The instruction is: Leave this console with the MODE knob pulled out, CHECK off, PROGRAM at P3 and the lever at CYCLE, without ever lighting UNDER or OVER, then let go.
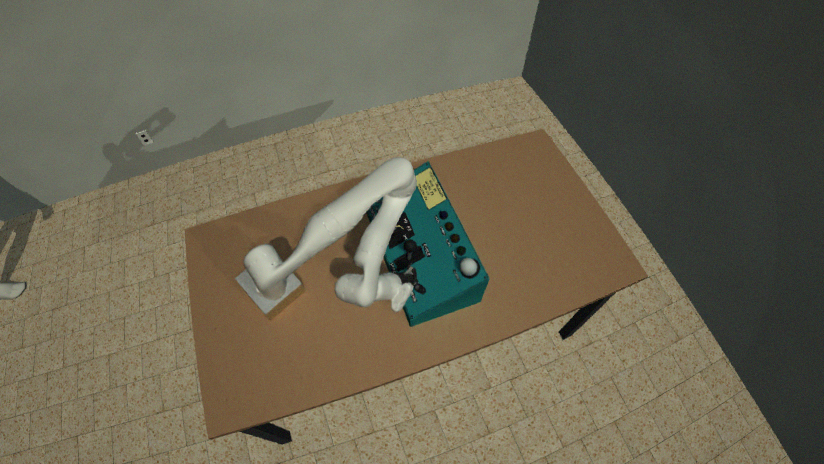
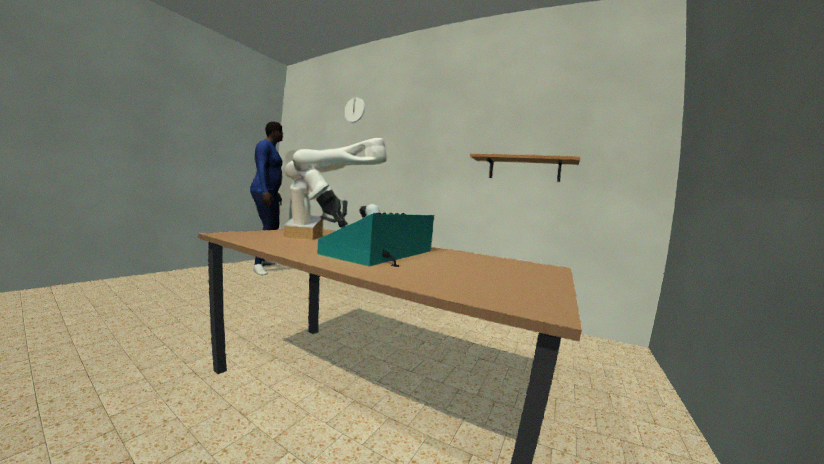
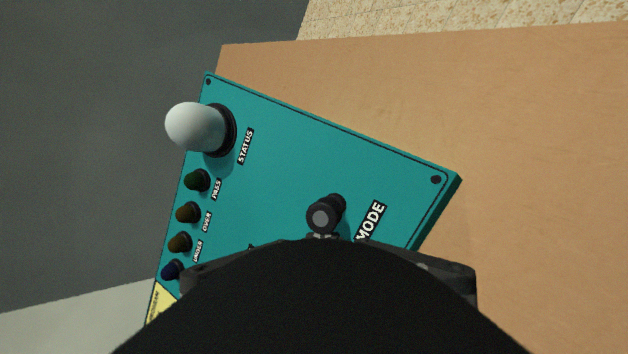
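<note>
The teal console (image 1: 441,288) (image 2: 403,236) (image 3: 280,165) stands on the table. Its black MODE knob (image 1: 421,288) (image 3: 321,218) stands out from the panel; I cannot tell whether it is pulled out. My gripper (image 2: 343,223) (image 3: 322,237) is shut and empty, its tips right by the knob; touching or apart is unclear. The UNDER lamp (image 3: 179,242), OVER lamp (image 3: 188,212) and PASS lamp (image 3: 197,180) look dark. The black lever (image 1: 409,245) shows beside the arm, its setting unreadable. The PROGRAM dial (image 1: 399,231) is partly covered by the arm. CHECK's state cannot be made out.
The white STATUS dome (image 1: 469,266) (image 2: 372,209) (image 3: 192,126) sticks up at a console corner. A yellow note (image 1: 431,189) (image 3: 159,305) lies on the panel. A dark blue lamp (image 1: 442,214) (image 3: 171,269) sits near it. A person (image 2: 266,178) stands behind the table (image 1: 547,219) (image 2: 495,282).
</note>
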